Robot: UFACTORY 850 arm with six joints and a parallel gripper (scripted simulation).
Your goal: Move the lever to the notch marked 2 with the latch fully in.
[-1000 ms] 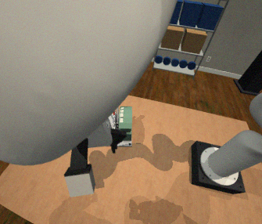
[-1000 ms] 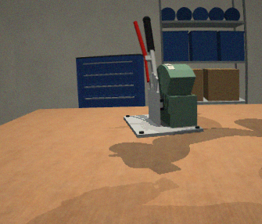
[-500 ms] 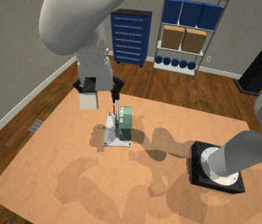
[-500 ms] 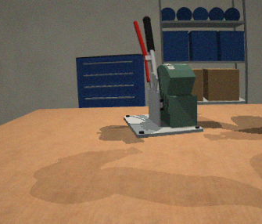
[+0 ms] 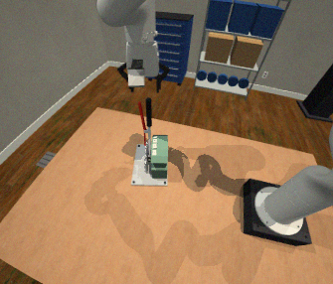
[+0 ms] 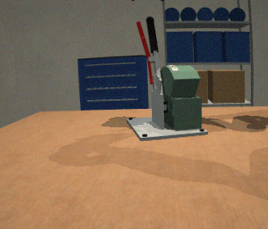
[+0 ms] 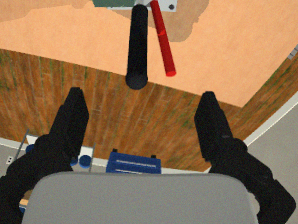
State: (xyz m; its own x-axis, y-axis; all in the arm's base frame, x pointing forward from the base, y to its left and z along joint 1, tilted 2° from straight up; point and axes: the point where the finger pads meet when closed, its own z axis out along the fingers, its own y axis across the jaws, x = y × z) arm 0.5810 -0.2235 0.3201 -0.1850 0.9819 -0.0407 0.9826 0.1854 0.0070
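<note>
The red bar lies 10 mm ahead of my hand, 30 mm to the left of it and 200 mm below it.
</note>
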